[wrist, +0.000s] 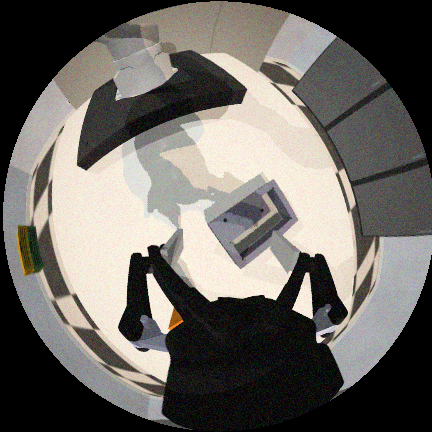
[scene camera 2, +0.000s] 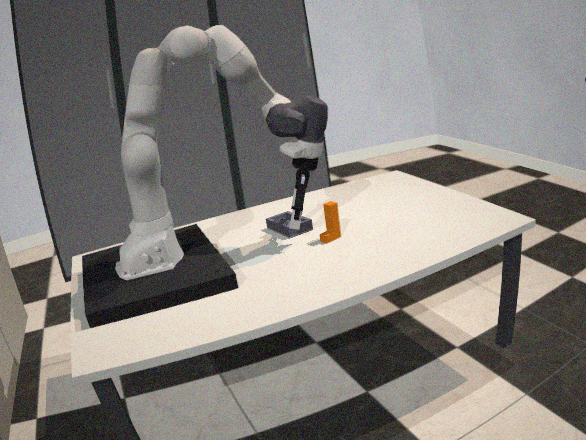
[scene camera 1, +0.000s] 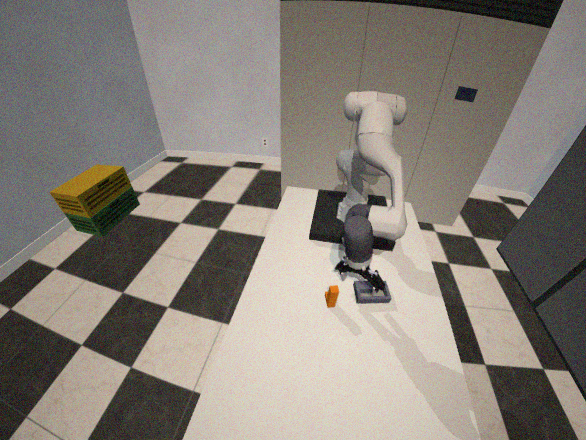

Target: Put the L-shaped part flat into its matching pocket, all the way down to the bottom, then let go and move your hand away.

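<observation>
The orange L-shaped part stands upright on the table, its long leg up and its short foot on the table top. In the wrist view most of it is hidden behind the gripper. The grey-purple tray lies beside it, and its L-shaped pocket shows unfilled in the wrist view. My gripper is open and empty, pointing down, low at the tray. One fingertip overlaps the tray's edge in view; I cannot tell whether it touches. The part is outside the fingers.
The arm stands on a black base plate at one end of the white table. A yellow and green box stack is off to the side, away from the table. Grey cabinets stand beyond the table's other side.
</observation>
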